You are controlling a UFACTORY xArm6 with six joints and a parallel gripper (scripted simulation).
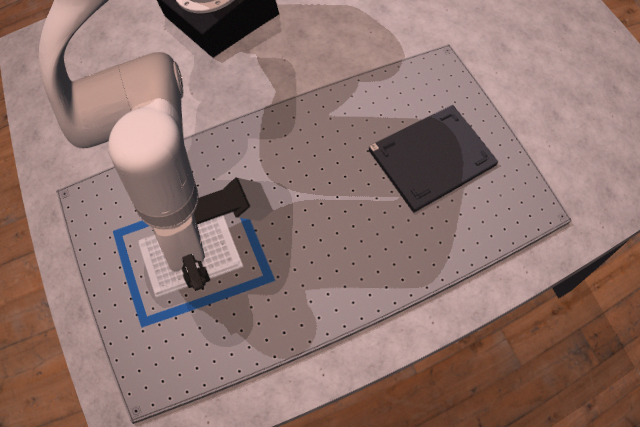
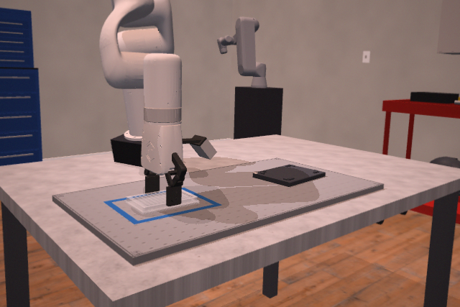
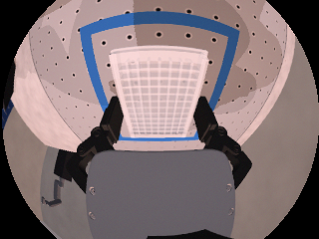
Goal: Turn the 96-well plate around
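My gripper is now 10 mm above the 96-well plate. Round my hand: plate nest N1 (10 mm behind, 390 mm to the left, 10 mm below); then small A1 mark (50 mm behind, 310 mm to the left, 10 mm below).
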